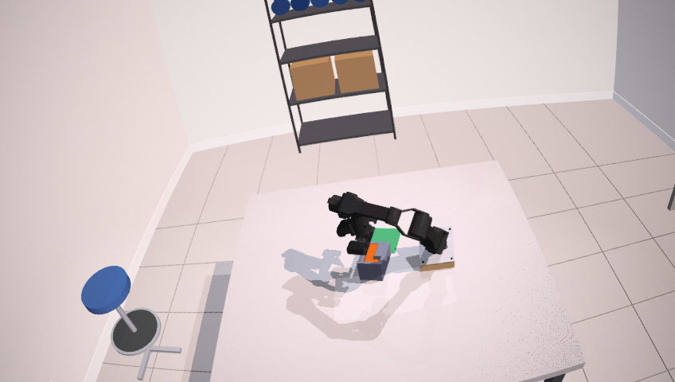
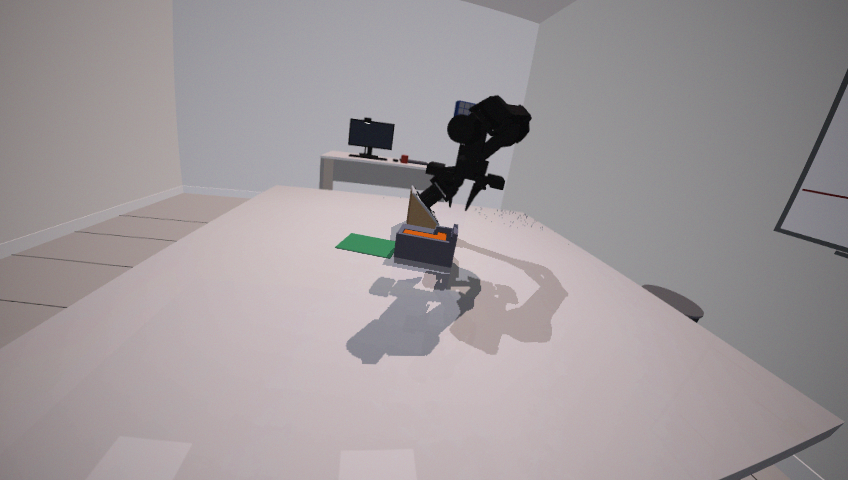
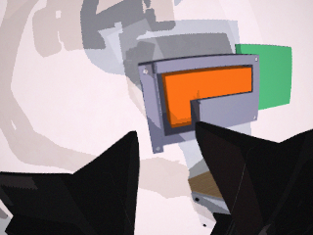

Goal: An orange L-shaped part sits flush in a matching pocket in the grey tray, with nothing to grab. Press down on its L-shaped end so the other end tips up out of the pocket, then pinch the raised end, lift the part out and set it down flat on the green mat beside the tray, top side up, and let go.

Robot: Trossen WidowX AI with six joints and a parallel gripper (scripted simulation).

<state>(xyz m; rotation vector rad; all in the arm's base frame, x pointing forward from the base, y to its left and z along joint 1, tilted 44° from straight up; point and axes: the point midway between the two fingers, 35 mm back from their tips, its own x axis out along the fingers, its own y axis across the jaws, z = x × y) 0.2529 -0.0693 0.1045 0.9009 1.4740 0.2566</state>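
My gripper tip is now 2 cm past the orange L-shaped part, 5 cm to the left of it and 9 cm above it. Also, from my gripper tip: green mat (8 cm behind, 20 cm to the right, 16 cm below).
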